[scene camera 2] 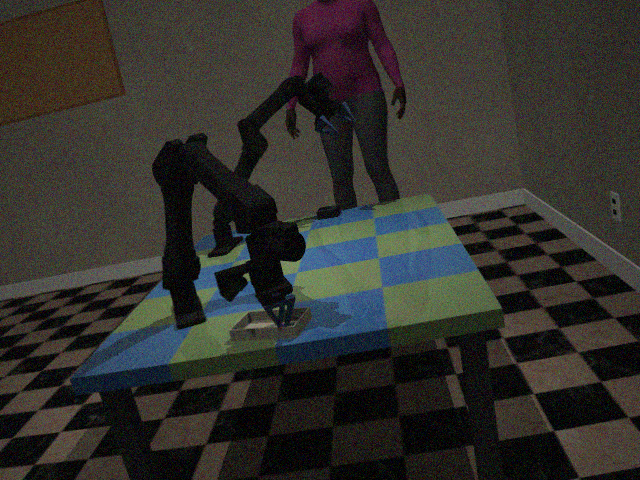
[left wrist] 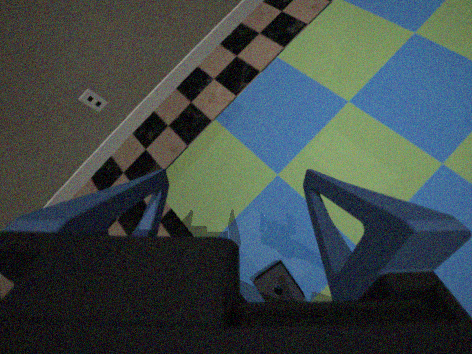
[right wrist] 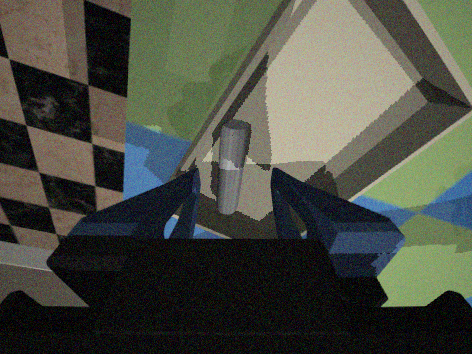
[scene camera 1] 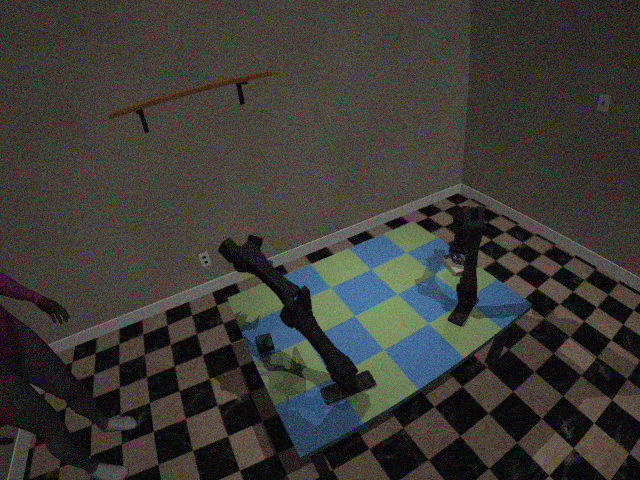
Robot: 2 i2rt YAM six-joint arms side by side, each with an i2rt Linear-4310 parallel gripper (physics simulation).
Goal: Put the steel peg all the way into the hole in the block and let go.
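Places are measured from the left arm's base along level axes (x right, y ahead, z up), in centimetres.
Where they show: left gripper, fingertip midpoint: point(scene camera 2: 346, 127) point(left wrist: 236, 176); right gripper, fingertip midpoint: point(right wrist: 235, 176) point(scene camera 1: 455, 259); left arm's base, origin of the base link: point(scene camera 2: 226, 247) point(scene camera 1: 348, 387); right arm's base, origin of the base link: point(scene camera 2: 189, 313) point(scene camera 1: 463, 309).
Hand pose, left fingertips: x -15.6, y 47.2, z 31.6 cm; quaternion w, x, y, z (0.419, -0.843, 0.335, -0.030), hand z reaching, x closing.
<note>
Things, the pixels of their top centre, and the offset from my left fingertips. Level surfaces: height alone.
- grey steel peg, middle of its top: point(right wrist: 230, 182) dx +97.1, dy -6.7, dz -29.4 cm
- shallow beige tray, middle of its top: point(right wrist: 293, 166) point(scene camera 2: 269, 318) point(scene camera 1: 456, 261) dx +94.6, dy -9.4, dz -29.1 cm
- small dark block, middle of its top: point(left wrist: 278, 290) point(scene camera 2: 327, 208) point(scene camera 1: 263, 340) dx -8.5, dy -14.0, dz -28.5 cm
- green chequered table, its level: dz -31.6 cm
The grey steel peg point(right wrist: 233, 150) lies in the shallow beige tray point(right wrist: 345, 85) point(scene camera 2: 253, 335) point(scene camera 1: 453, 266), near one wall. My right gripper point(right wrist: 235, 176) point(scene camera 2: 284, 324) point(scene camera 1: 456, 258) is partly open, low over the tray; in the right wrist view the peg's near end shows between the fingertips, nearer the finger at the picture's left, and neither finger visibly grips it. The small dark block point(scene camera 1: 264, 343) point(scene camera 2: 328, 211) point(left wrist: 271, 278) stands on the table, its round hole visible in the left wrist view. My left gripper point(left wrist: 236, 176) point(scene camera 2: 345, 127) is wide open and empty, high above the table.
The blue and green chequered table point(scene camera 1: 369, 310) point(scene camera 2: 429, 268) carries both arms. The block is near the table's left edge in scene camera 1, the tray near the opposite end. A person point(scene camera 2: 341, 56) in a pink top stands behind the table in scene camera 2.
</note>
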